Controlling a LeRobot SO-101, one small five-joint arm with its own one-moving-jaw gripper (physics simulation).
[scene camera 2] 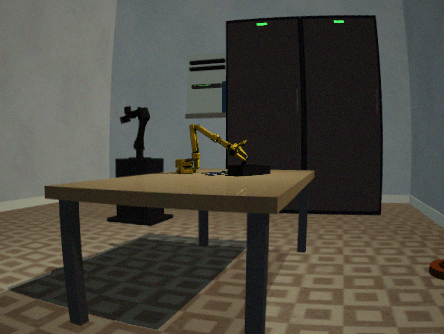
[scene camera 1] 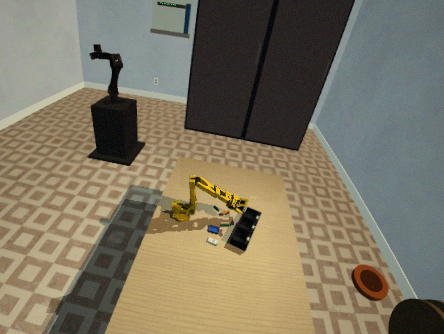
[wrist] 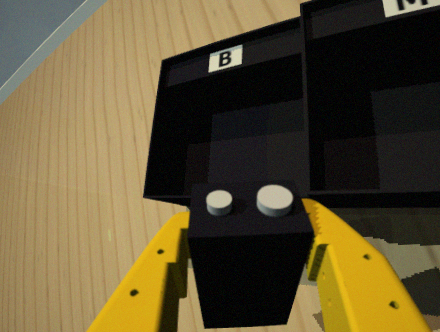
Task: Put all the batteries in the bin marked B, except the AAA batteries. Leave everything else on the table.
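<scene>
A black 9V-style block battery with two pale round terminals is pressed between the two yellow jaws. My gripper is shut on it above the near edge of bin B. Bin B is the end compartment of the black divided tray, with a white B label inside its far wall. No battery shows in the visible part of B. On the table, scene camera 1 shows a small green cylinder, an orange item and another green cylinder, between the arm base and tray.
The compartment marked M adjoins B across a thin divider. A blue block and a white item lie beside the tray on the wooden table. A second, dark arm stands on a pedestal beyond the table.
</scene>
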